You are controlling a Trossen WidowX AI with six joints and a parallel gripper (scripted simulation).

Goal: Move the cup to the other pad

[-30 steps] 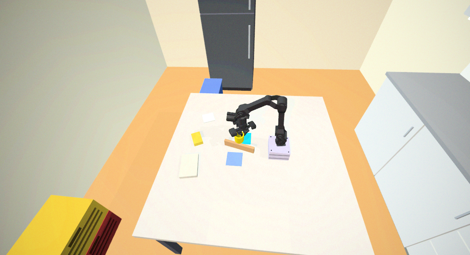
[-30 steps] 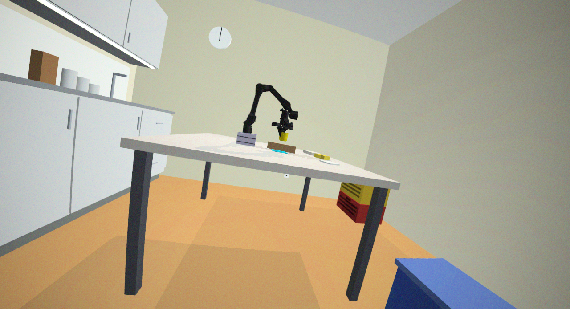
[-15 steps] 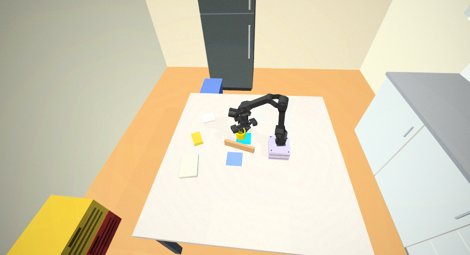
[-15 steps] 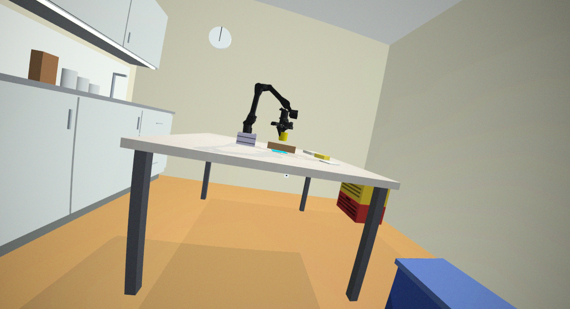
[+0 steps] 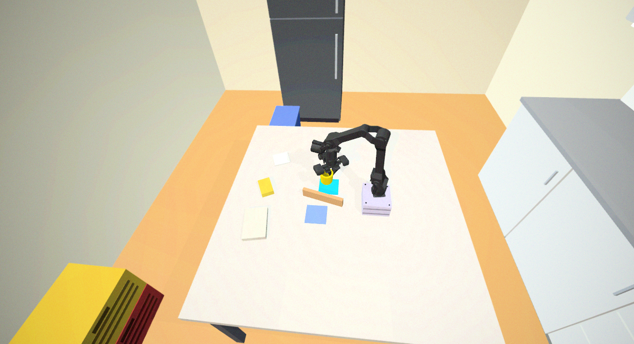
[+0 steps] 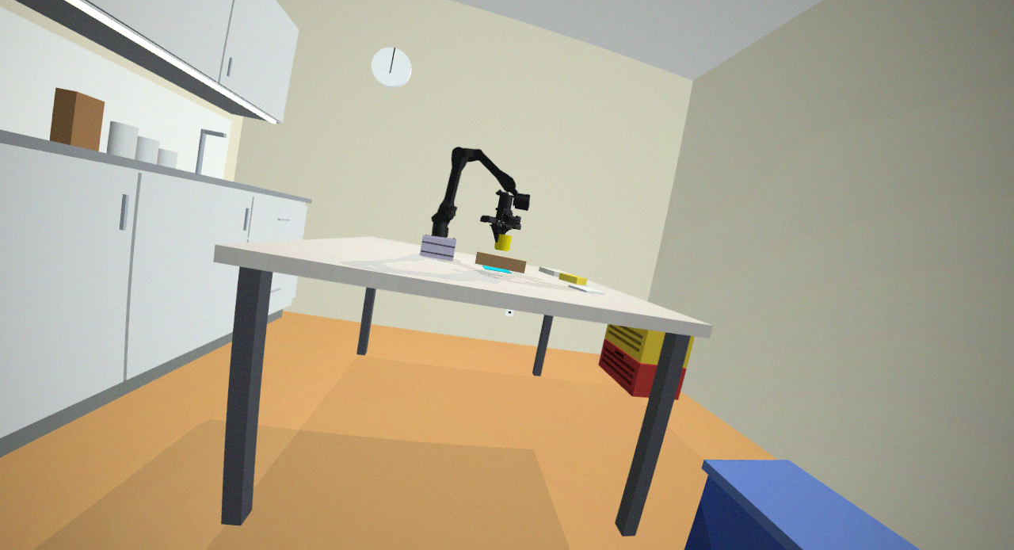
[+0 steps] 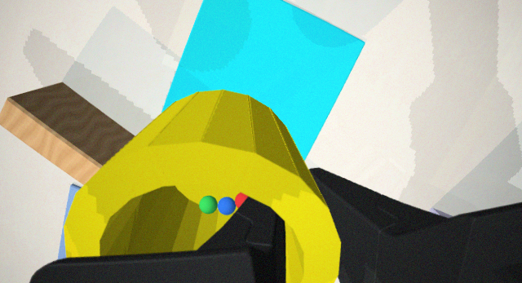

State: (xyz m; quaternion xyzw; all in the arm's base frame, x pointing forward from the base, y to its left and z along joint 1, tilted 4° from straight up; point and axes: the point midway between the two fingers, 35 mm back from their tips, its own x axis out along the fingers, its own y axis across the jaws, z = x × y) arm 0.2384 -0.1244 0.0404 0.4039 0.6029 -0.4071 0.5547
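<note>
Now: gripper tip 1 cm short of the cyan pad, 2 cm to the left of it and 12 cm above it. The rest, counted from my gripper tip: red marble 1 cm ahead, 2 cm to the left, 2 cm below; then yellow cup 2 cm ahead, 1 cm to the left; then blue marble 2 cm ahead, 3 cm to the left, 2 cm below.
</note>
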